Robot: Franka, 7 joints.
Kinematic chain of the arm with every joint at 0, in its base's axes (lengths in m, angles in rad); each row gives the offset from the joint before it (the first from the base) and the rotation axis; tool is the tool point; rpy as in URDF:
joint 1: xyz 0 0 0.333 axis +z
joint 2: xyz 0 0 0 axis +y
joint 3: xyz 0 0 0.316 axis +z
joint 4: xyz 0.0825 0 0 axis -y
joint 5: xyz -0.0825 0 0.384 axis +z
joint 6: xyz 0 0 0 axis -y
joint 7: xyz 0.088 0 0 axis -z
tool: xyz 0 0 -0.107 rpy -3.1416 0 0
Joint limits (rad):
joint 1: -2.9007..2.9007
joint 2: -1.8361..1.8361
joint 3: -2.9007..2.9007
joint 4: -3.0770..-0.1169
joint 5: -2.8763..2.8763
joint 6: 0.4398..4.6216
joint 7: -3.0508..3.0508
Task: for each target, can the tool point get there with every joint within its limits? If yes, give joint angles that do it. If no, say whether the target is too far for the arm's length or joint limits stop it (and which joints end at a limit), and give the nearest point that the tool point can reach.
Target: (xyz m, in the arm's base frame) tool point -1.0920 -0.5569 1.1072
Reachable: no: too far | nearest point -0.6462 -0.3295 0.7911 | short by 0.592 m
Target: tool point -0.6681 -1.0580 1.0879
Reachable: no: too far | nearest point -0.3922 -0.6211 0.7762 | short by 0.603 m
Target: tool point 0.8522 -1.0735 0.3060
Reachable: no: too far | nearest point 0.5333 -0.6718 0.3161 | short by 0.513 m
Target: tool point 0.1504 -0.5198 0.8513
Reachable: yes | joints 1.6010 -0.4440 -2.2655 -0.4501 -0.9159 1.1344 0.5872
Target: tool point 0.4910 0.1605 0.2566
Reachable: yes | joints 0.2430 0.4680 -0.0398 -2.4231 -0.4258 4.0236 -0.0624
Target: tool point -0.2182 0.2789 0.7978
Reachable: yes | joints 1.1793 -0.6386 0.4488 -1.6669 -2.3104 3.6887 0.8397
